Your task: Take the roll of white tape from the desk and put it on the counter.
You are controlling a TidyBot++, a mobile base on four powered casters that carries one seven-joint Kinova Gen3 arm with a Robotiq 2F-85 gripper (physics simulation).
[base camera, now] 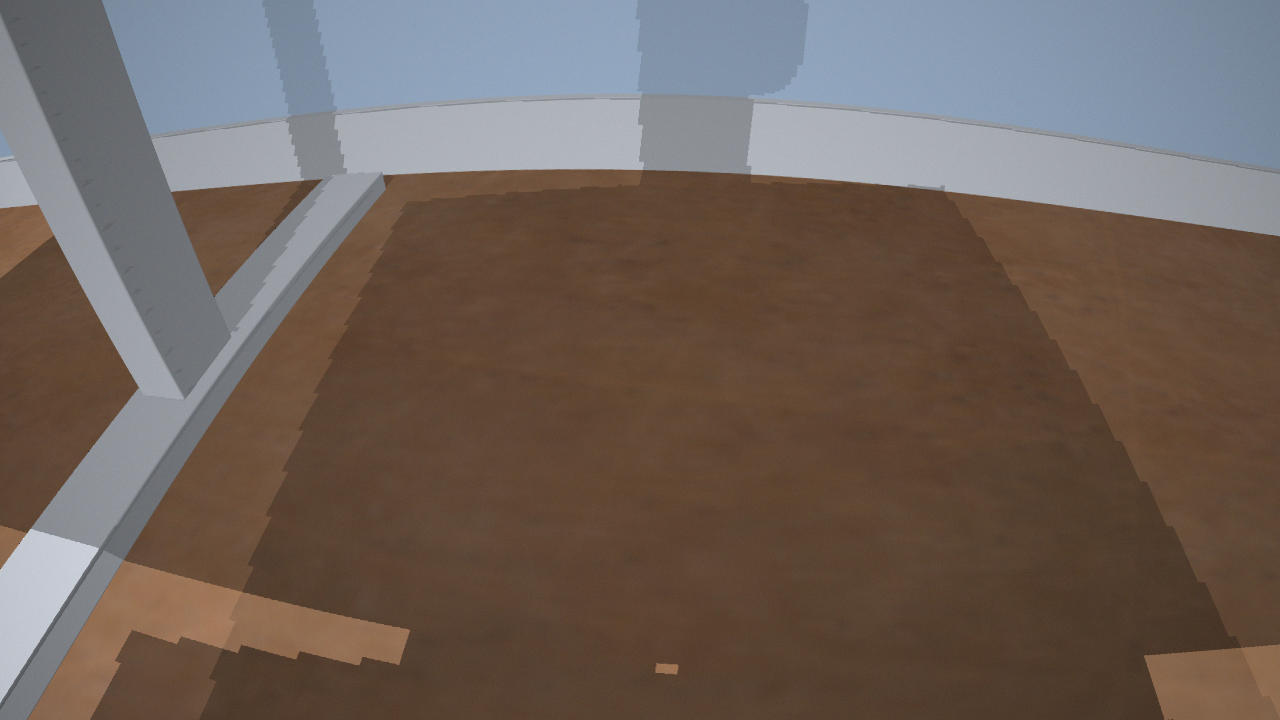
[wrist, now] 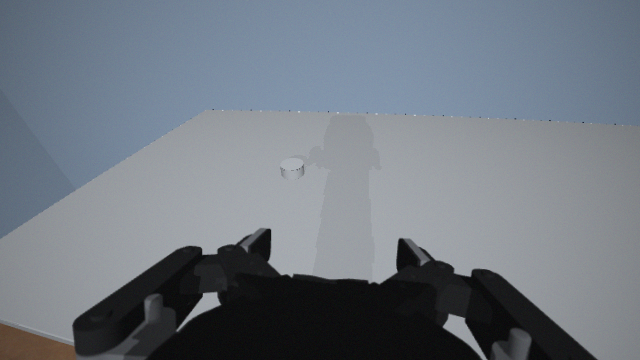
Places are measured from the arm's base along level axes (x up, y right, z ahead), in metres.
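Pixels of known places: gripper, fingertip midpoint: (wrist: 332, 247).
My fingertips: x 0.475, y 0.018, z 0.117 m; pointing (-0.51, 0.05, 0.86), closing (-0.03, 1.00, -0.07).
Note:
Behind a point stands the place of what it marks.
The roll of white tape (wrist: 292, 169) {y -0.058, x 0.348, z 0.412 m} lies flat on the desk (wrist: 500, 200) {y 0.331, x 0.324, z 0.337 m}, left of the middle in the wrist view, toward the desk's far part. My gripper (wrist: 332, 247) {y 0.018, x 0.475, z 0.117 m} is open and empty, with its fingers wide apart. In the picture the tape is beyond the fingertips and a little to the left of the midline between them. In the base camera view a grey desk leg (base camera: 116, 205) {y -0.356, x -0.210, z 0.480 m} stands at the left; the tape does not show in that view. The counter cannot be made out in either view.
A grey foot bar (base camera: 295, 259) runs along the brown floor (base camera: 671, 402) {y 0.020, x -0.396, z 0.467 m} at the left, under the leg. A white baseboard (base camera: 492, 134) {y -0.158, x -0.349, z 0.862 m} and blue wall (base camera: 492, 44) {y -0.148, x -0.243, z 0.874 m} (wrist: 320, 55) {y -0.006, x 0.505, z 0.855 m} stand behind. The arm's shadow falls across the desk, right of the tape.

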